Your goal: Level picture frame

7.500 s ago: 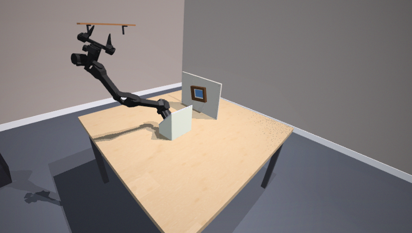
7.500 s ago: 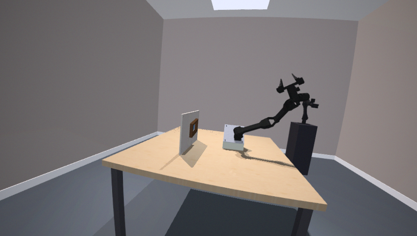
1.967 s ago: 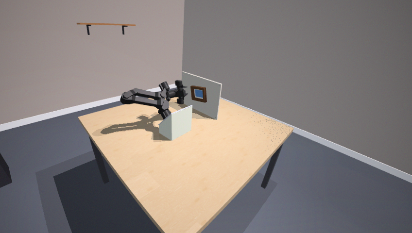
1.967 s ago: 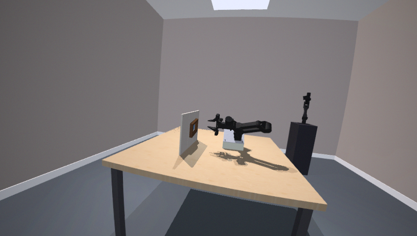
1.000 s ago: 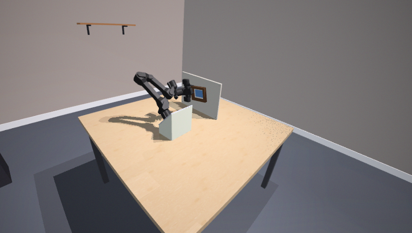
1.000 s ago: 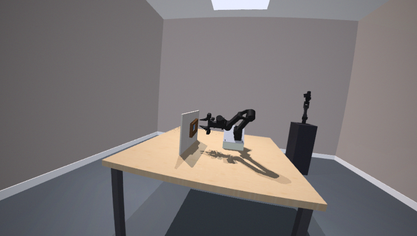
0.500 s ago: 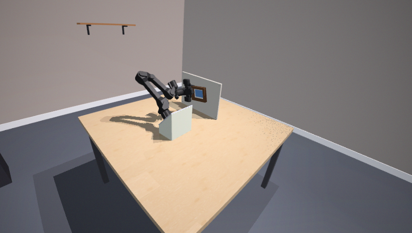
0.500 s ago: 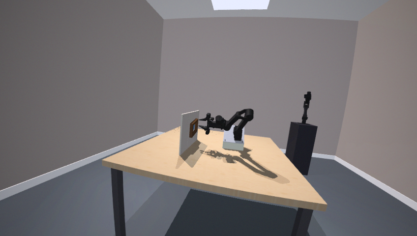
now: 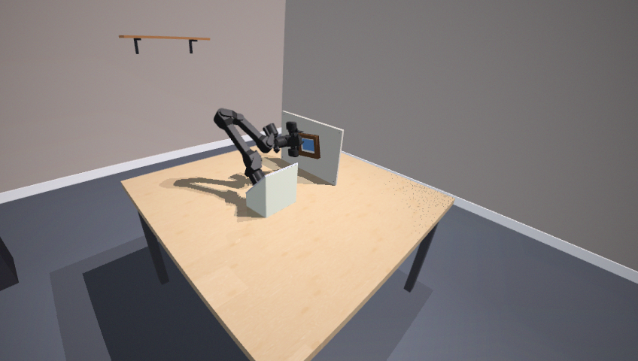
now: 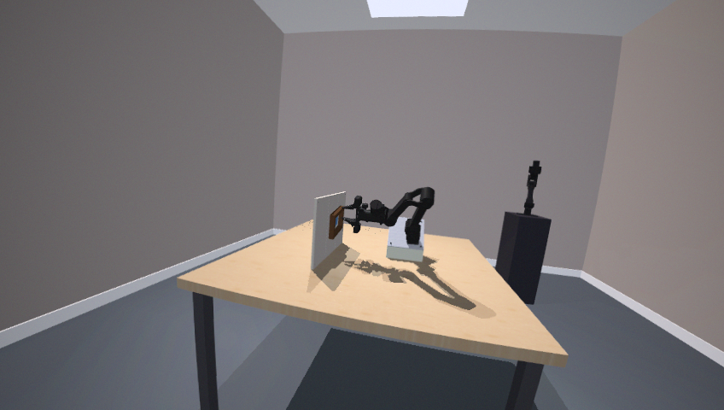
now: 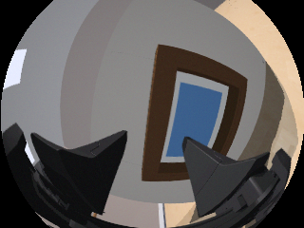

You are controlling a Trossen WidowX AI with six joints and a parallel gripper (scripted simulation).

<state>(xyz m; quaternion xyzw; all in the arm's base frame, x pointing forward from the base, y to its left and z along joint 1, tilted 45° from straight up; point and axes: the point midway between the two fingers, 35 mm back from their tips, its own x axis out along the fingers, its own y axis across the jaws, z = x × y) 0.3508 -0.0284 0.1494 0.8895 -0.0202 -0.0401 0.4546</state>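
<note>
My gripper tip is 50 mm above the small picture frame, 30 mm short of it and 10 mm to the left of it. The rest, counted from my gripper tip: grey wall panel 70 mm below, 40 mm ahead.
</note>
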